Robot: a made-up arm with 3 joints. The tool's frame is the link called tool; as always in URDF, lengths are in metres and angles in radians. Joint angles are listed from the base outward.
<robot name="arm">
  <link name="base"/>
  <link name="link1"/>
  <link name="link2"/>
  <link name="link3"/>
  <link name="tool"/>
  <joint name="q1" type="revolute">
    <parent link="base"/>
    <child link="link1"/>
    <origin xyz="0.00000 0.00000 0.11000" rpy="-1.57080 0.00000 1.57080"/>
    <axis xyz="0 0 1"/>
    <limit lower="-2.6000" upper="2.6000"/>
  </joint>
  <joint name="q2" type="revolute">
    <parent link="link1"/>
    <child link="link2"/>
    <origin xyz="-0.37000 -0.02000 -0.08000" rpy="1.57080 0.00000 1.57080"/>
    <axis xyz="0 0 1"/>
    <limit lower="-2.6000" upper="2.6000"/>
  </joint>
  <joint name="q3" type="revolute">
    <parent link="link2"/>
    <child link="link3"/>
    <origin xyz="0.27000 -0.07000 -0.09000" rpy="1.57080 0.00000 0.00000"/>
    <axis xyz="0 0 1"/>
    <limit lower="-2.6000" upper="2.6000"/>
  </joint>
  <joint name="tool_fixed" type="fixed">
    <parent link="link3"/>
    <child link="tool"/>
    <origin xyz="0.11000 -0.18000 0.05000" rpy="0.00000 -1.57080 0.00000"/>
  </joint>
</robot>
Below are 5 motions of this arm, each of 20 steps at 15 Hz.
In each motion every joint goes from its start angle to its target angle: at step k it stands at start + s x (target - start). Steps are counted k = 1, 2, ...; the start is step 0. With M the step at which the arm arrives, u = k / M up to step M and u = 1 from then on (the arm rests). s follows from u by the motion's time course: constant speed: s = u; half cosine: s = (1 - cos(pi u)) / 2; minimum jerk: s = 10 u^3 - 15 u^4 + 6 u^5.
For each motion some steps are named. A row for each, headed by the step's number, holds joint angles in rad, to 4 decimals.
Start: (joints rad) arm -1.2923 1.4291 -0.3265
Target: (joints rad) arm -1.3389 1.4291 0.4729
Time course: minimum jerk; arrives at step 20
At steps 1, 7, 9, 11, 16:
1: -1.2924 1.4291 -0.3256
7: -1.3033 1.4291 -0.1385
9: -1.3113 1.4291 -0.0012
11: -1.3199 1.4291 0.1476
16: -1.3362 1.4291 0.4266

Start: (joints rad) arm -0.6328 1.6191 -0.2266
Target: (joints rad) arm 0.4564 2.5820 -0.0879
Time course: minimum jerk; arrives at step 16
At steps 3, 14, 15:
3: -0.5797 1.6661 -0.2198
14: 0.4389 2.5665 -0.0901
15: 0.4540 2.5799 -0.0882

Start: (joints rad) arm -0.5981 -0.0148 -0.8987
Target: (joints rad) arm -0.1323 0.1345 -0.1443
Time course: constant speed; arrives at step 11
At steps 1, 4, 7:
1: -0.5558 -0.0012 -0.8301
4: -0.4287 0.0395 -0.6244
7: -0.3017 0.0802 -0.4186

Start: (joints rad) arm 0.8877 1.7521 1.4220
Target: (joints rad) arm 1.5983 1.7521 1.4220
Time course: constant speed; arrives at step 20
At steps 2, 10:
2: 0.9588 1.7521 1.4220
10: 1.2430 1.7521 1.4220

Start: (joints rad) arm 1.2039 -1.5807 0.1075
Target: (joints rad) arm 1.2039 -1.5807 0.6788
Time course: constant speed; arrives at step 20
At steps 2, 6, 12, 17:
2: 1.2039 -1.5807 0.1646
6: 1.2039 -1.5807 0.2789
12: 1.2039 -1.5807 0.4503
17: 1.2039 -1.5807 0.5931

